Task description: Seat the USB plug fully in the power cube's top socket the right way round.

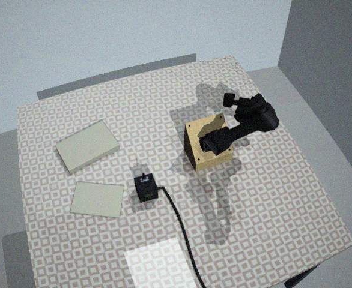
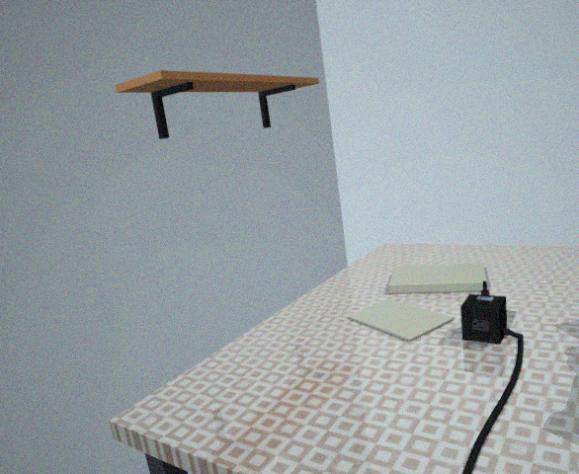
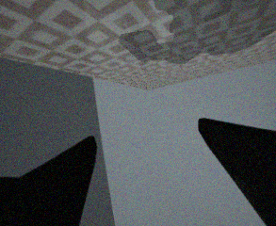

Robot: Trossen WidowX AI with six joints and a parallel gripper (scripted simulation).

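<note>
Right now my gripper tip is 57 cm short of the USB plug, 25 cm to the right of it and 3 cm above it. The rest, counted from my gripper tip: USB socket (57 cm ahead, 25 cm to the left, 5 cm below); then pale sheet (78 cm ahead, 24 cm to the left, 11 cm below).
</note>
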